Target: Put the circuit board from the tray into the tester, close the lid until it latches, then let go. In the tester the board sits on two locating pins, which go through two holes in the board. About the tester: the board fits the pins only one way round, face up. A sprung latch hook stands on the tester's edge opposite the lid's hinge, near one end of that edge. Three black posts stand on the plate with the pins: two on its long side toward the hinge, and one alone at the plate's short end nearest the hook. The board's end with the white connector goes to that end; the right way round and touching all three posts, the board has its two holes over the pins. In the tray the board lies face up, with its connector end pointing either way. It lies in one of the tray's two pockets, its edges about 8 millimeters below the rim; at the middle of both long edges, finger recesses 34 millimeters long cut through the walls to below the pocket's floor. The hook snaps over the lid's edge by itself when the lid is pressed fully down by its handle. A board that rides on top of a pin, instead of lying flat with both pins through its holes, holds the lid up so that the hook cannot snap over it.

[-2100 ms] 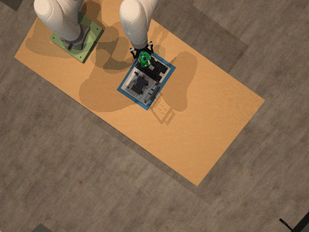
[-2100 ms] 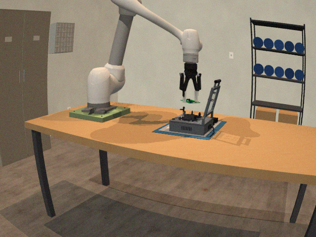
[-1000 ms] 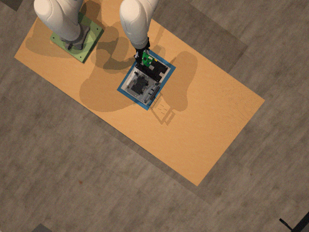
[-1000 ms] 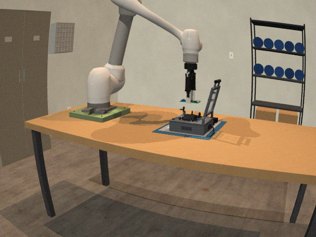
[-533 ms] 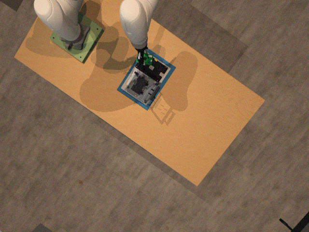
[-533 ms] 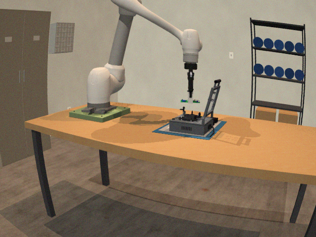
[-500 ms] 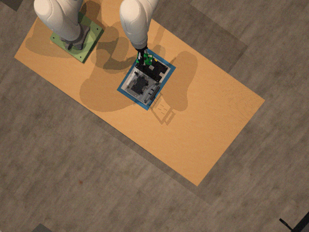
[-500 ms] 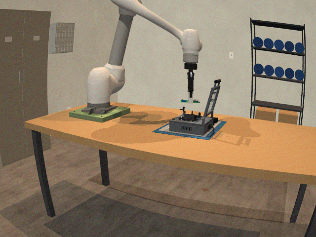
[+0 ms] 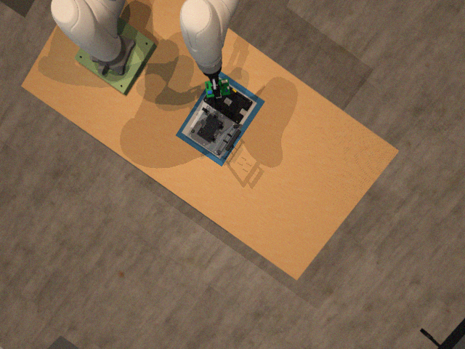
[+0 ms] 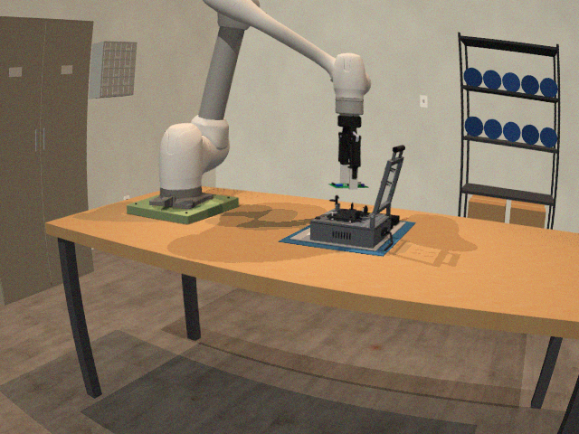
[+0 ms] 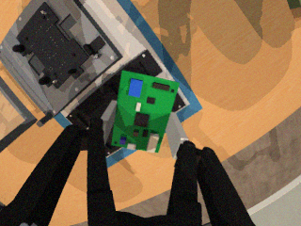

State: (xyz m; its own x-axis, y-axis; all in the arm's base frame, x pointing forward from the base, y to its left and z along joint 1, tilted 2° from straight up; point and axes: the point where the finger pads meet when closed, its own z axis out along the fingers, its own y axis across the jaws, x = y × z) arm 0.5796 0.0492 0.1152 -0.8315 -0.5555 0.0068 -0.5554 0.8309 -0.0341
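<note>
The green circuit board is 2 cm below my hand. Also, from my hand: lid: 16 cm ahead, 19 cm to the right, 4 cm above; then latch hook: 2 cm behind, 11 cm to the right, 5 cm below; then grey tester: 7 cm ahead, 14 cm to the right, 3 cm below.
</note>
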